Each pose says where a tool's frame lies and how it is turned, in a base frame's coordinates. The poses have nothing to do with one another.
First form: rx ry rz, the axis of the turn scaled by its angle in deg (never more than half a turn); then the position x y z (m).
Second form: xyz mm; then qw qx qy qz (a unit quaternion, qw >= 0). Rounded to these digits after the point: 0 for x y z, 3 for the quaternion.
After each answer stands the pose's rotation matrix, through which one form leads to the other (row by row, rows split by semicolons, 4 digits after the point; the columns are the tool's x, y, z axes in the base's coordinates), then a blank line. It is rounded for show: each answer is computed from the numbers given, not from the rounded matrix.
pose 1, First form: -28.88, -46.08, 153.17, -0.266, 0.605, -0.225
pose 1, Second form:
-266, 605, -225, 0.152, -0.176, -0.280, 0.931
-0.8922 -0.1844 -0.4122; 0.3812 -0.7969 -0.4687; -0.2421 -0.5753 0.7813

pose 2, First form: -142.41, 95.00, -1.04, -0.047, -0.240, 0.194
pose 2, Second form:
-47, -240, 194, 0.077, -0.829, 0.553, -0.006
0.3877 -0.9169 0.0950; -0.9188 -0.3759 0.1207; -0.0749 -0.1341 -0.9881

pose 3, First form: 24.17, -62.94, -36.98, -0.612, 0.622, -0.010
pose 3, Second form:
-612, 622, -10, 0.783, 0.195, -0.509, -0.299
0.3031 0.2694 -0.9141; -0.6673 0.7448 -0.0017; 0.6803 0.6105 0.4055

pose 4, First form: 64.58, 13.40, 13.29, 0.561, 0.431, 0.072
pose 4, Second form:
561, 431, 72, 0.833, 0.532, 0.110, 0.109
0.9517 -0.0649 0.3001; 0.2995 0.4106 -0.8612; -0.0673 0.9095 0.4102

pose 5, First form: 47.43, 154.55, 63.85, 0.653, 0.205, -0.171
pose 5, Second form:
653, 205, -171, 0.054, 0.272, 0.888, 0.367
-0.8457 0.4443 0.2957; 0.5234 0.5824 0.6220; 0.1041 0.6807 -0.7251

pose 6, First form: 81.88, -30.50, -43.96, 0.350, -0.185, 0.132
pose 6, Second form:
350, -185, 132, 0.657, 0.631, -0.235, -0.339
0.6601 0.1488 -0.7363; -0.7418 -0.0255 -0.6702; -0.1184 0.9885 0.0935

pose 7, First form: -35.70, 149.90, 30.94, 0.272, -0.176, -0.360
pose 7, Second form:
272, -176, -360, 0.198, -0.223, 0.935, 0.193
-0.8225 -0.4927 0.2842; -0.3399 0.8264 0.4489; -0.4560 0.2727 -0.8472

